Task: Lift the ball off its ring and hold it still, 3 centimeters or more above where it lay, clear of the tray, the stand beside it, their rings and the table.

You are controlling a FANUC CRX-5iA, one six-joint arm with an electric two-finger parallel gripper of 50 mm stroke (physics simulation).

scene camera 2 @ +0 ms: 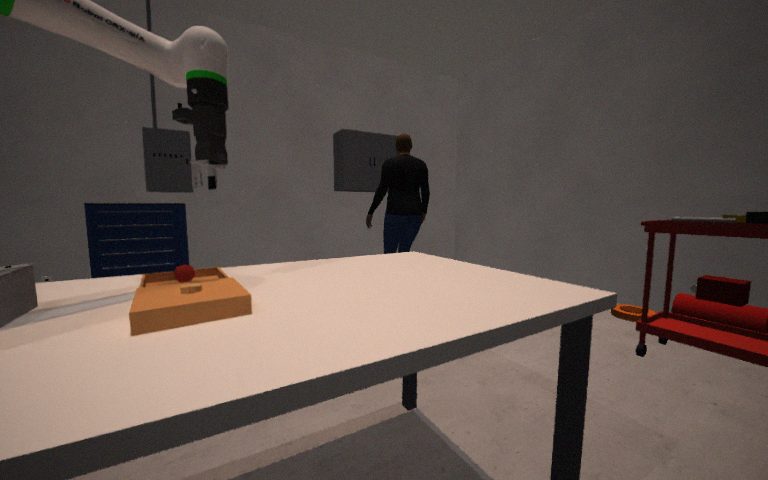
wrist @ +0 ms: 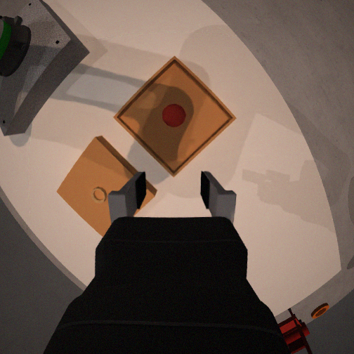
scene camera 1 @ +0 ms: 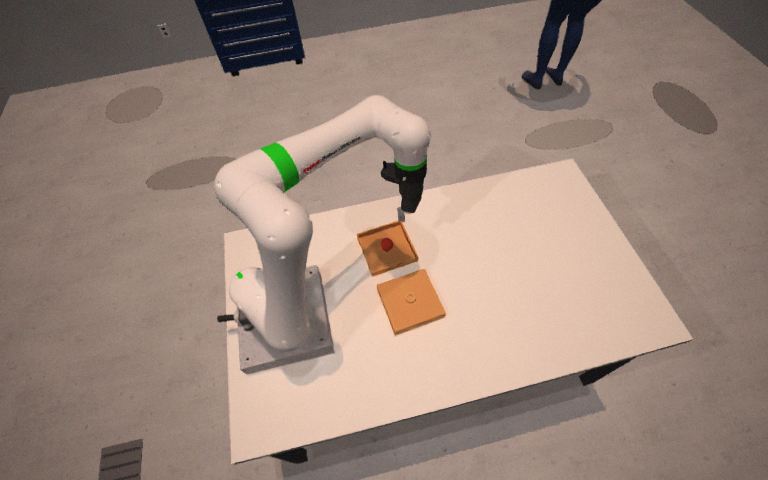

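Note:
The red ball sits near the middle of the orange tray, which has a low raised rim. The ring under the ball is hidden. The orange stand is beside the tray, with a small bare ring on its top. My gripper is open and empty, pointing down, high above the table. In the wrist view the ball lies beyond the fingertips, roughly centred between them left to right.
The white table carries the arm's grey base plate, near the tray and stand. Away from the table are a blue drawer cabinet, a person and a red cart.

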